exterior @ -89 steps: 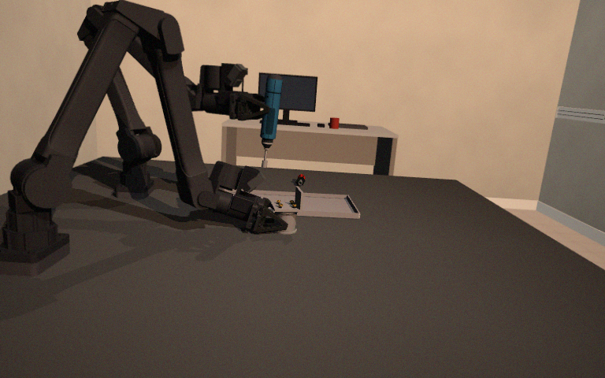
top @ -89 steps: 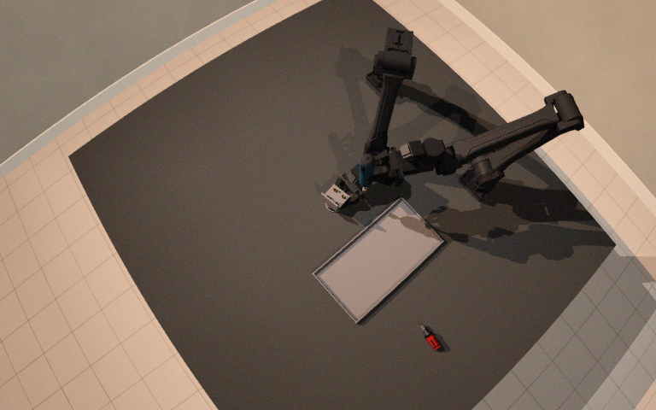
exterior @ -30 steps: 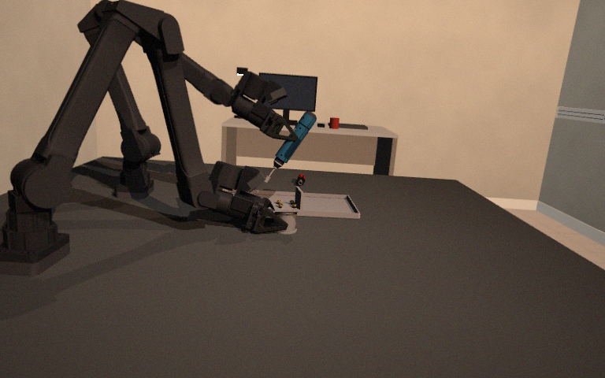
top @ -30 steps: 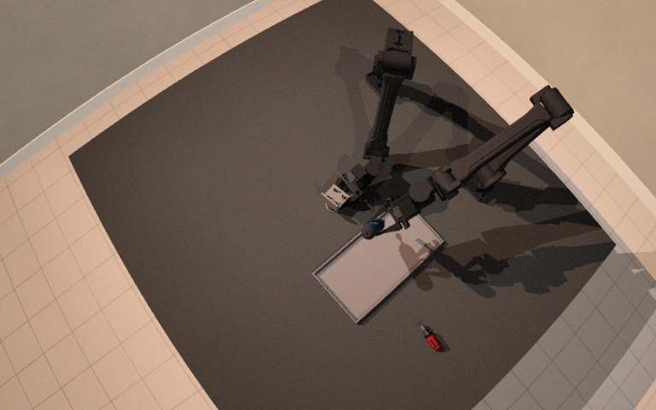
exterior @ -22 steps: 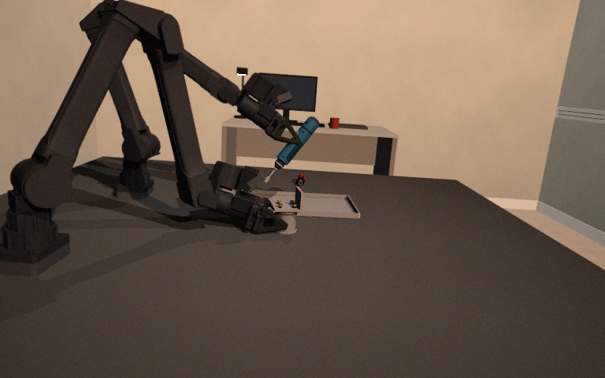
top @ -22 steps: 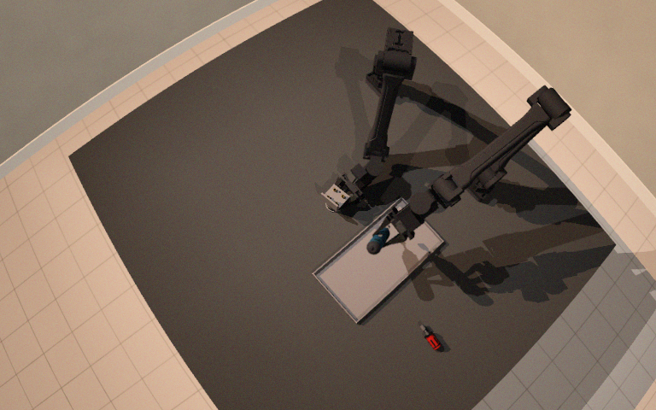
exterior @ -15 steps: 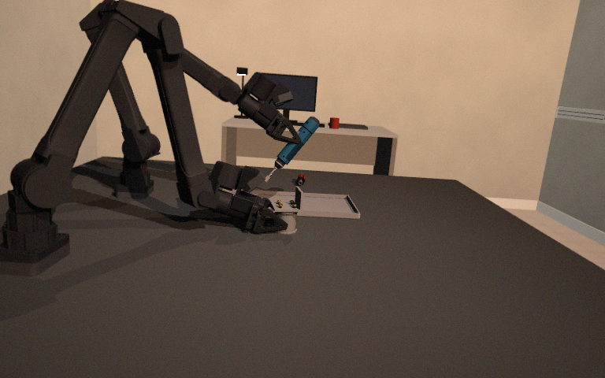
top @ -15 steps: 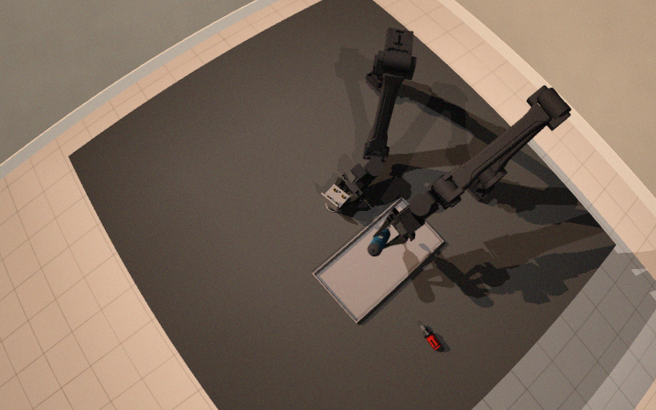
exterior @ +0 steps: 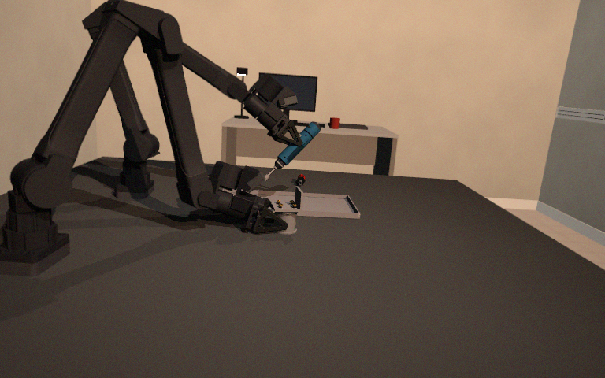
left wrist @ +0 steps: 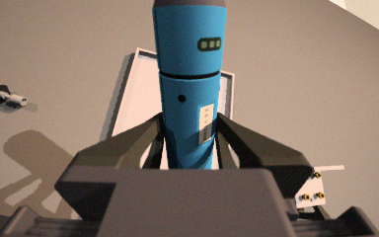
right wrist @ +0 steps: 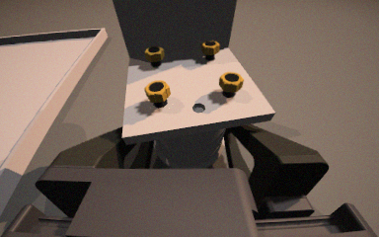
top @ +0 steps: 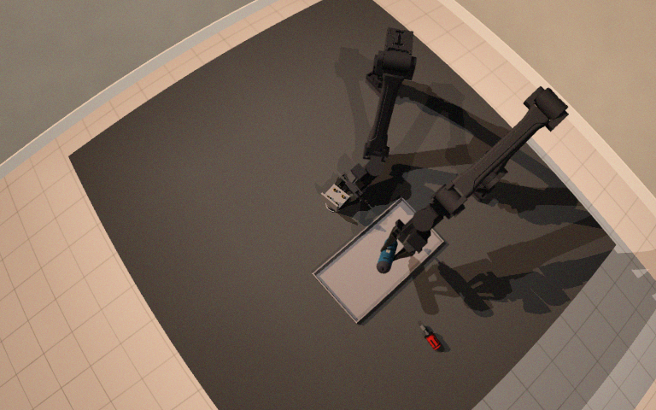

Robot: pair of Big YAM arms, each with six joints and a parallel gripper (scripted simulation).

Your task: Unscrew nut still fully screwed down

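Right now the joint module is 10 mm above my right hand. From my right hand the other things lie so: nut (20 mm ahead, 20 mm to the left, 50 mm above); then grey bracket (50 mm above); then tip (60 mm behind, 230 mm to the left, 70 mm above).
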